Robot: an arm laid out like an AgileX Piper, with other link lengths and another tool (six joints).
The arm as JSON. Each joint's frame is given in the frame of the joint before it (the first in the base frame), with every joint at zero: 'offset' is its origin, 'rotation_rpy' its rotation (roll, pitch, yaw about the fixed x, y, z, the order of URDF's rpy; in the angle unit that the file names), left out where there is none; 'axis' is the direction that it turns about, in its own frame. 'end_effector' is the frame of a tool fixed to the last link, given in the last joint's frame.
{
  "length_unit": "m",
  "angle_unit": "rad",
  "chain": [
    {
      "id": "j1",
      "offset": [
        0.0,
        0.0,
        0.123
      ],
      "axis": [
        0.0,
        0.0,
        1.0
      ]
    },
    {
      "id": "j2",
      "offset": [
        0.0,
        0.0,
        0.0
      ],
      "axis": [
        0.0,
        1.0,
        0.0
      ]
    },
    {
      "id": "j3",
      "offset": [
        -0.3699,
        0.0,
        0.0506
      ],
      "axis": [
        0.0,
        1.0,
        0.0
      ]
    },
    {
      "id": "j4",
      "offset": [
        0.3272,
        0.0,
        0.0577
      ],
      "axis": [
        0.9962,
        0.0,
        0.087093
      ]
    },
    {
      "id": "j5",
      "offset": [
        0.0,
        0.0,
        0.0
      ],
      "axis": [
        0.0,
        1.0,
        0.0
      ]
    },
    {
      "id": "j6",
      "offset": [
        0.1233,
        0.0,
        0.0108
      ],
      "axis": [
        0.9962,
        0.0,
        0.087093
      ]
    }
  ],
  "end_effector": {
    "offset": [
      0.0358,
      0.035,
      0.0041
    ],
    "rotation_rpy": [
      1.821,
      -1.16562,
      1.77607
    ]
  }
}
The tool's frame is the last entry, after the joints.
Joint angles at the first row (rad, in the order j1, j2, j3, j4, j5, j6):
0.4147 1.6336 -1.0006 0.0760 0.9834 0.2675
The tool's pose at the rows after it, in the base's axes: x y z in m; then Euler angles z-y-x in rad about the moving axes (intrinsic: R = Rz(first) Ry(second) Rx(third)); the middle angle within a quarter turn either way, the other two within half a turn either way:
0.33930 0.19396 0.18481 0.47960 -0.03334 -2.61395
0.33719 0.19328 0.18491 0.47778 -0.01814 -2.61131
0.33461 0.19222 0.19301 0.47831 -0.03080 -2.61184
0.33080 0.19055 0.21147 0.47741 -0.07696 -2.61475
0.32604 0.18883 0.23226 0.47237 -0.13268 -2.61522
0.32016 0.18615 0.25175 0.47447 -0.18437 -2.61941
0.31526 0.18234 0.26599 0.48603 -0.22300 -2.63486
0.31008 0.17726 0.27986 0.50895 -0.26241 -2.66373
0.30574 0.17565 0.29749 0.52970 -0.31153 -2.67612
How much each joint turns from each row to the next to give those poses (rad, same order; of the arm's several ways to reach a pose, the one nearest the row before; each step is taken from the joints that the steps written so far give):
-0.0026 0.0000 -0.0003 -0.0084 0.0134 0.0243
0.0000 0.0000 -0.0009 0.0012 0.0162 0.0021
0.0000 -0.0214 0.0000 0.0000 0.0087 0.0000
0.0000 -0.0485 0.0000 0.0000 0.0021 0.0012
0.0000 -0.0547 0.0000 0.0030 -0.0011 0.0038
0.0000 -0.0527 0.0000 -0.0009 0.0009 -0.0011
0.0000 -0.0405 0.0000 -0.0124 0.0013 -0.0042
0.0011 -0.0414 0.0000 -0.0238 0.0000 -0.0079
0.0010 -0.0384 -0.0113 -0.0021 0.0000 -0.0164

